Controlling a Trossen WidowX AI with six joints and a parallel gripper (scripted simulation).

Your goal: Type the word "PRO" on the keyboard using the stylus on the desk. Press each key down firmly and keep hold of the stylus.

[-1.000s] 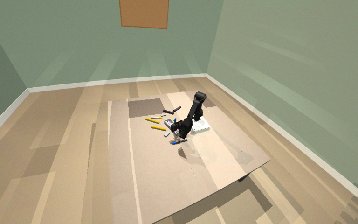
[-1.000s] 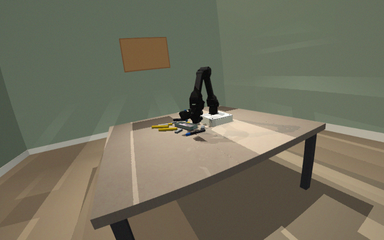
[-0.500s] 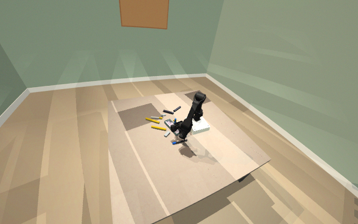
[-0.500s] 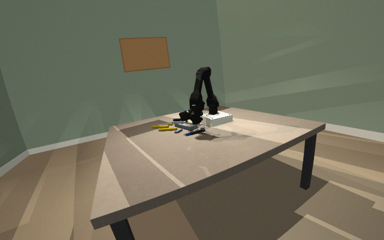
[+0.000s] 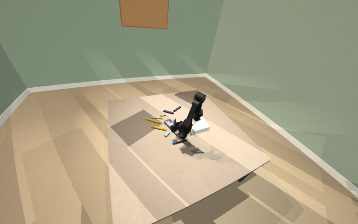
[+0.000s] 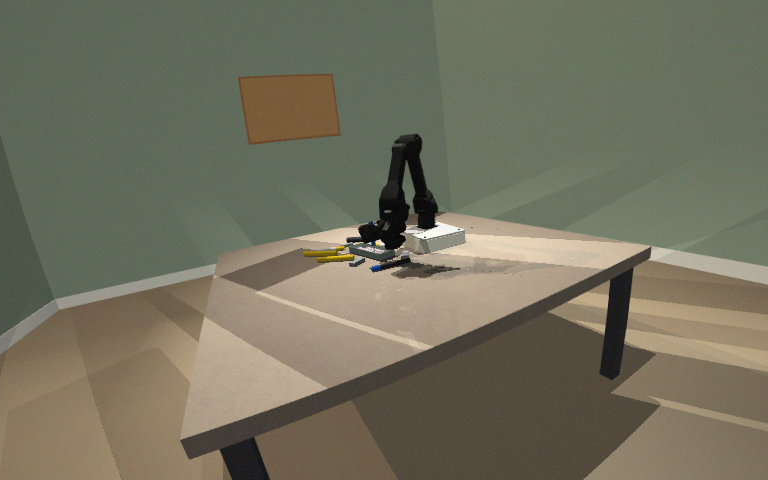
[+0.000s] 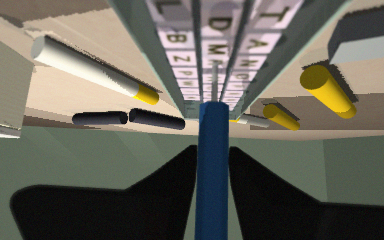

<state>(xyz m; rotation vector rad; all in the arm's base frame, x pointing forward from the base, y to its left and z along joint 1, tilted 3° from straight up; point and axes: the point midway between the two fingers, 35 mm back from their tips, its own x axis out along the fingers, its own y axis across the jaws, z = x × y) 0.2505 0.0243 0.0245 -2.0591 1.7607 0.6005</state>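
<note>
The grey block is 90 mm ahead of my gripper tip, 40 mm to the left of it and 60 mm below it. The rest, counted from my gripper tip: grey stylus tip: 50 mm below; blue stylus: 20 mm below; blue-capped dark pen: 50 mm ahead, 160 mm to the left, 60 mm below.
</note>
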